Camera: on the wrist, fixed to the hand. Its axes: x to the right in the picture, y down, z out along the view.
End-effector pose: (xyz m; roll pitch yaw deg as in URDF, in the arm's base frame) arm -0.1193 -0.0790 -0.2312 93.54 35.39 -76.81
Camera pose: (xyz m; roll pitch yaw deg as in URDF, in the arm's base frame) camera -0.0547 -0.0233 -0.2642 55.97 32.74 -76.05
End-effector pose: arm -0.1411 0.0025 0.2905 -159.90 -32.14 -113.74
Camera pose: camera -0.0941 0.0443 0.3569 163.80 -31.96 -116.94
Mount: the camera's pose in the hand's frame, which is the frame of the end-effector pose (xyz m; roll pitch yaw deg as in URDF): -0.0131 -0.0544 -0.0724 -37.98 0.80 2.60
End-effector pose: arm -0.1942 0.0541 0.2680 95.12 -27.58 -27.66
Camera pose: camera -0.1492 0.1174 0.2196 56.81 -30.24 -27.01
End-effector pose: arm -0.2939 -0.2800 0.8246 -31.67 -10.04 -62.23
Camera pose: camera -0.3718 -0.3130 0.7898 -69.95 -7.99 -60.42
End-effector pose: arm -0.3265 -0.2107 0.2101 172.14 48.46 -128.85
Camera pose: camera -0.3016 -0.2814 0.2625 131.45 47.25 -132.48
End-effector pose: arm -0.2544 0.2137 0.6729 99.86 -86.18 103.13
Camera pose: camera -0.3421 0.2346 0.6571 44.86 -88.83 120.14
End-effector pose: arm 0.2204 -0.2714 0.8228 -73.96 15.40 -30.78
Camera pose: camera 0.1736 -0.3420 0.8574 -111.97 18.12 -30.83
